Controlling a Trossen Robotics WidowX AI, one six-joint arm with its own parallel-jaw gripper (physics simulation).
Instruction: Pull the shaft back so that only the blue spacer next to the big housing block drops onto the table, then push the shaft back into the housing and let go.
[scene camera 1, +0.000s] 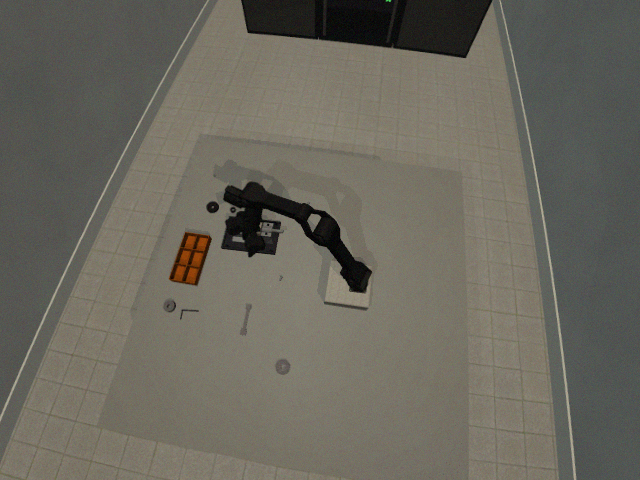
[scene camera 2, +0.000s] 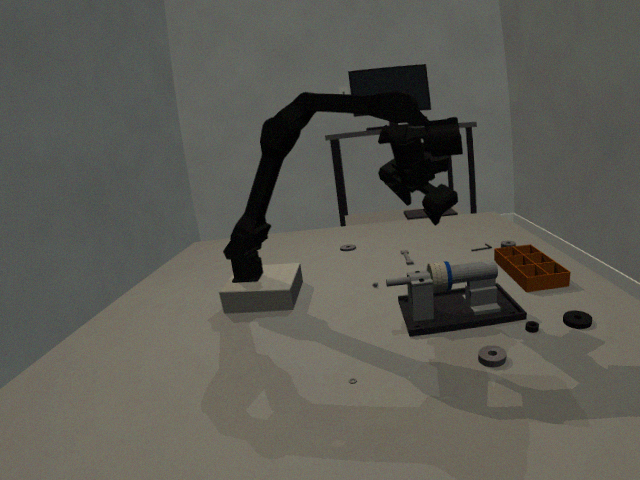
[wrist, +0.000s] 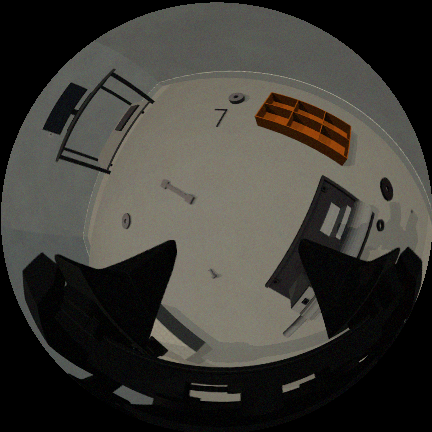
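Seen in the pictures: gripper, fingertip midpoint: (scene camera 2: 422, 213) (wrist: 240, 246); arm's base, link origin: (scene camera 1: 358, 284) (scene camera 2: 248, 277) (wrist: 156, 346).
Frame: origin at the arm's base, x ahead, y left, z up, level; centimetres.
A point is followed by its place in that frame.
The grey housing (scene camera 2: 475, 271) (wrist: 361, 227) stands on a dark base plate (scene camera 2: 449, 322) (wrist: 300, 240) (scene camera 1: 271, 249). In scene camera 2, the blue spacer (scene camera 2: 447, 275) @(x 43.6, y -19.2, z 3.5 cm) sits against the housing's left end, with cream spacers (scene camera 2: 436, 276) @(x 41.5, y -19.3, z 3.5 cm) beside it. A grey support block (scene camera 2: 422, 299) @(x 38.6, y -19.8, z -0.6 cm) stands left of them. The light grey shaft (scene camera 2: 395, 282) @(x 33.9, y -17.6, z 2.5 cm) (wrist: 294, 326) @(x 34.5, y -16.6, z 3.0 cm) (scene camera 1: 280, 230) @(x 33.2, y -17.0, z 3.0 cm) sticks out beyond this block. My gripper (scene camera 2: 422, 212) @(x 42.1, y -4.3, z 12.1 cm) (wrist: 240, 246) @(x 42.1, y -4.3, z 12.1 cm) (scene camera 1: 241, 243) @(x 42.1, y -4.3, z 12.1 cm) is open and empty, high above the assembly. The right finger hides the spacers in the wrist view; the arm and gripper hide the housing in scene camera 1.
An orange six-compartment tray (scene camera 1: 200, 236) @(x 68.0, y -12.5, z -3.9 cm) (scene camera 2: 547, 283) @(x 68.6, y -12.9, z -4.2 cm) (wrist: 304, 137) @(x 63.7, y -3.2, z -3.4 cm) lies beyond the housing end. A black ring (scene camera 2: 577, 319) @(x 66.7, y -28.5, z -4.6 cm) (wrist: 386, 189) @(x 66.3, y -27.4, z -4.7 cm) and a grey ring (scene camera 2: 492, 355) @(x 47.7, y -33.9, z -5.4 cm) lie near the plate. A wrench-like bar (scene camera 1: 246, 319) @(x 40.9, y 18.4, z -5.2 cm) (wrist: 178, 192) @(x 41.1, y 17.0, z -5.1 cm) and a hex key (scene camera 1: 189, 311) @(x 63.9, y 18.4, z -5.2 cm) (wrist: 220, 116) @(x 63.9, y 18.3, z -5.3 cm) lie farther off.
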